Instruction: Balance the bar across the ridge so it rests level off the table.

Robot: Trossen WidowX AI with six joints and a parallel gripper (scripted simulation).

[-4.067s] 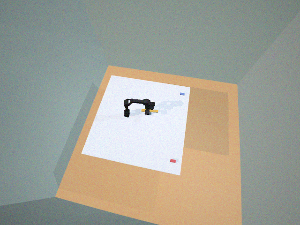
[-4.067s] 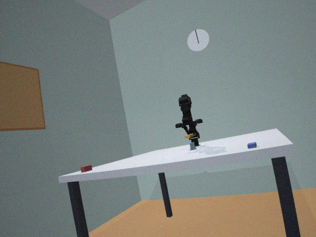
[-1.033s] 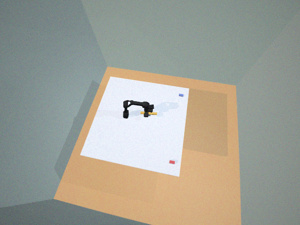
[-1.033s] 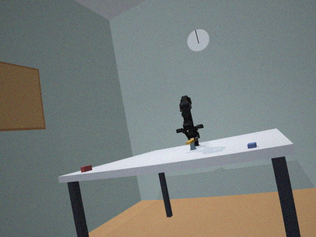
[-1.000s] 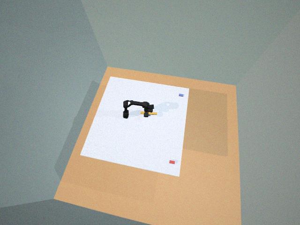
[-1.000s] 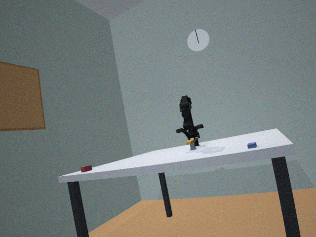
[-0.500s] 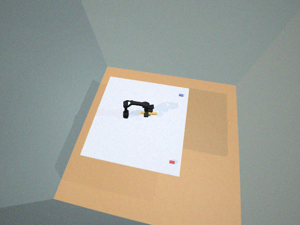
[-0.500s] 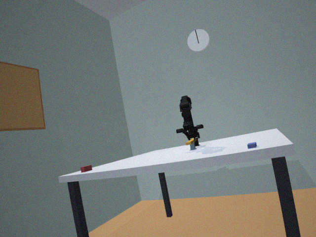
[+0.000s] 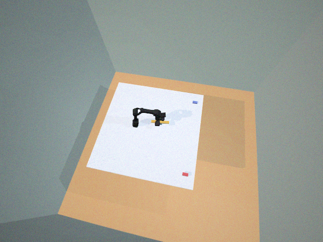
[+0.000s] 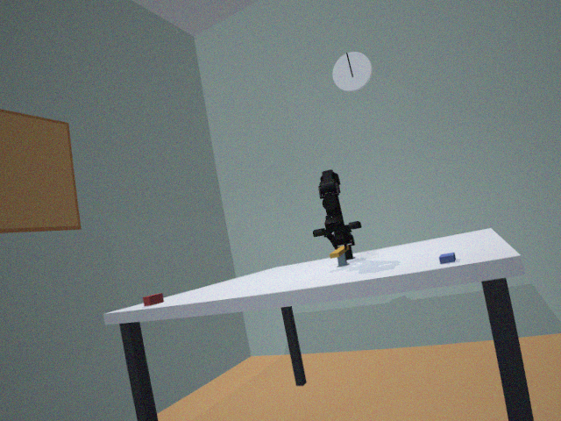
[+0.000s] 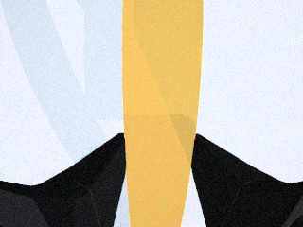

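Right now my gripper tip is 3 cm short of the bar. Also, from my gripper tip: blue block 45 cm ahead, 42 cm to the left, 5 cm below; red block 58 cm to the right, 45 cm ahead, 4 cm below.
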